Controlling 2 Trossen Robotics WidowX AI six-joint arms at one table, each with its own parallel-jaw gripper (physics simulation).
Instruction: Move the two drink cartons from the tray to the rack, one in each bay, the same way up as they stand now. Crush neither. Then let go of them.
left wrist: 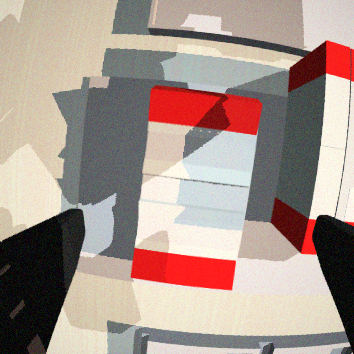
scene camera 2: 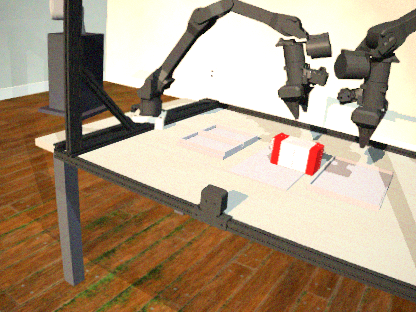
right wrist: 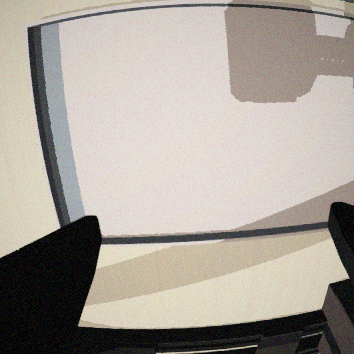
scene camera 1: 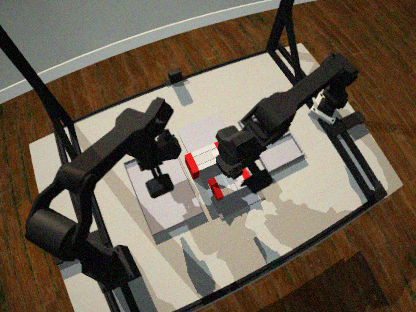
Observation:
My left gripper (scene camera 2: 301, 115) is open and holds nothing. My right gripper (scene camera 2: 365, 143) is open, holding nothing. Also in view: a pale mat (scene camera 1: 199, 134) and a grey tray (scene camera 1: 181, 204).
My left gripper shows as well in the left wrist view (left wrist: 203, 225) and in scene camera 1 (scene camera 1: 233, 173). My right gripper shows as well in the right wrist view (right wrist: 218, 222) and in scene camera 1 (scene camera 1: 152, 173). The pale mat is seen too in the left wrist view (left wrist: 114, 138) and in scene camera 2 (scene camera 2: 258, 167).

